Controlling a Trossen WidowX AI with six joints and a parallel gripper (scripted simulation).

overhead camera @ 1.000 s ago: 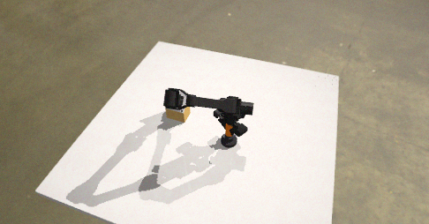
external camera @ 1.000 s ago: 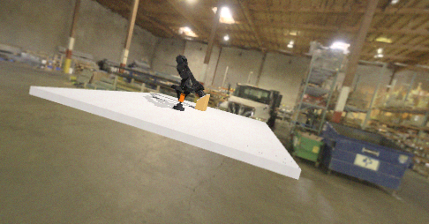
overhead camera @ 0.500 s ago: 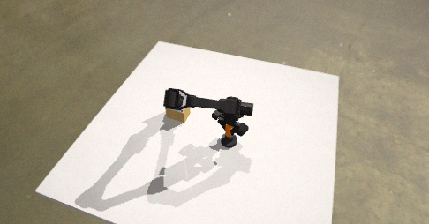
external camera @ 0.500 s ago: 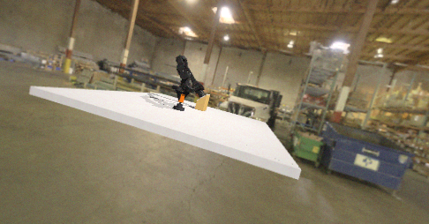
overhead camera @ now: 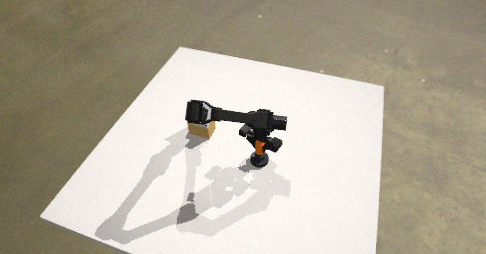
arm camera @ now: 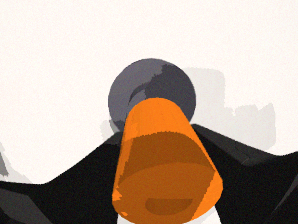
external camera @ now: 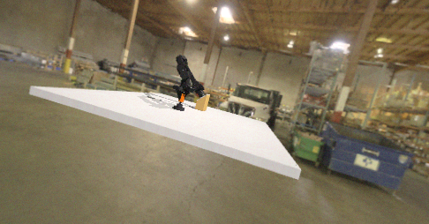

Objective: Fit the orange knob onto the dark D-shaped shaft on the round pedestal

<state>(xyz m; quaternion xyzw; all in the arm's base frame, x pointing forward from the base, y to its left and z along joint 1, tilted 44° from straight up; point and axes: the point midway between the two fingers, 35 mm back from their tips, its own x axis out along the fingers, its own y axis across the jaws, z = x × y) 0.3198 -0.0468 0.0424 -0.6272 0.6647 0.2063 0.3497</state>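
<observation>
Right now the orange knob is 20 mm above my gripper tip. From my gripper tip the other things lie so: round pedestal (40 mm below).
</observation>
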